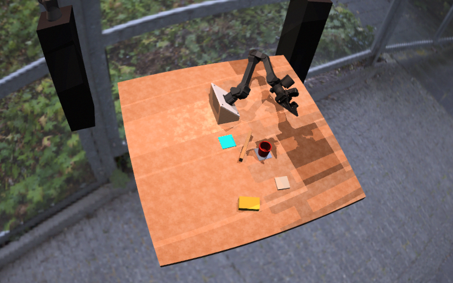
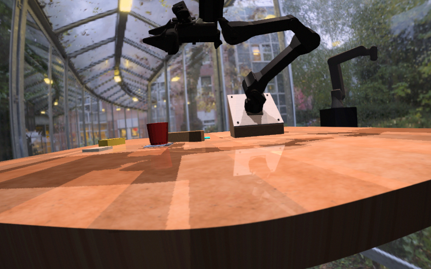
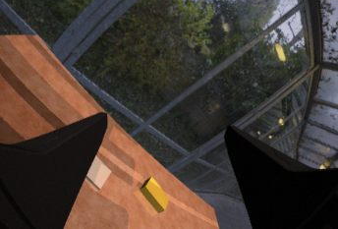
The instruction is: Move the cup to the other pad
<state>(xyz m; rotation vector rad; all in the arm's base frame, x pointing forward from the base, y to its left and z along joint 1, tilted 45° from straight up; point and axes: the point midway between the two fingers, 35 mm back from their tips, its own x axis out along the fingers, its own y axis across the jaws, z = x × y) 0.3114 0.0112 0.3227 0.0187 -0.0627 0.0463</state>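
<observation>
The red cup is 1 cm ahead of my gripper tip, 12 cm to the right of it and 29 cm below it. Also, from my gripper tip: wooden bar: 5 cm behind, 21 cm to the right, 32 cm below; pale blue pad: 1 cm ahead, 12 cm to the right, 34 cm below; tan square: 23 cm ahead, 8 cm to the right, 32 cm below.
</observation>
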